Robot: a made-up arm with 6 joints.
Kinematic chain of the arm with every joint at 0, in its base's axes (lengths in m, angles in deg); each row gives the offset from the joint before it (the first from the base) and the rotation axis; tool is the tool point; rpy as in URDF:
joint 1: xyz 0 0 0.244 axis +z
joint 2: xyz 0 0 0 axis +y
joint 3: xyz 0.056 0 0.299 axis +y
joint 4: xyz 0.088 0 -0.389 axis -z
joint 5: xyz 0 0 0 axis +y
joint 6: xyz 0.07 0 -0.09 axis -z
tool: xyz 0 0 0 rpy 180 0 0
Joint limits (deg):
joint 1: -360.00..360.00
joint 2: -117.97..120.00
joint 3: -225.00..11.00
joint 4: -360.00..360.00
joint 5: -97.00..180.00
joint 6: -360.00..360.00
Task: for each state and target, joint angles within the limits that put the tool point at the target. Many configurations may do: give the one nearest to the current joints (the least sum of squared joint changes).
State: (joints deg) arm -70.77 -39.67 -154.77 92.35 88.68 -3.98
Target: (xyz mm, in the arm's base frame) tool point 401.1 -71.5 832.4
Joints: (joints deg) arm -24.50 -0.54 -119.65 84.37 101.08 -3.98
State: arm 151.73 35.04 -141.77 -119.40 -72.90 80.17
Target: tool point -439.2 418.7 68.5
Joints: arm 127.84 73.65 -125.18 -125.53 -66.35 80.17
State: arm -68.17 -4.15 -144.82 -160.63 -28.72 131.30
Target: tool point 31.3 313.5 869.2
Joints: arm -86.18 -42.57 -161.51 -152.74 -48.48 131.30
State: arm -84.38 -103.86 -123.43 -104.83 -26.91 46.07
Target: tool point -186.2 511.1 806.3
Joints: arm -63.43 -68.62 -137.26 -98.33 4.49 46.07
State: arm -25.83 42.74 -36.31 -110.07 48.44 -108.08
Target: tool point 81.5 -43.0 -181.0
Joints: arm -21.84 71.69 -37.11 -110.45 43.03 -108.08
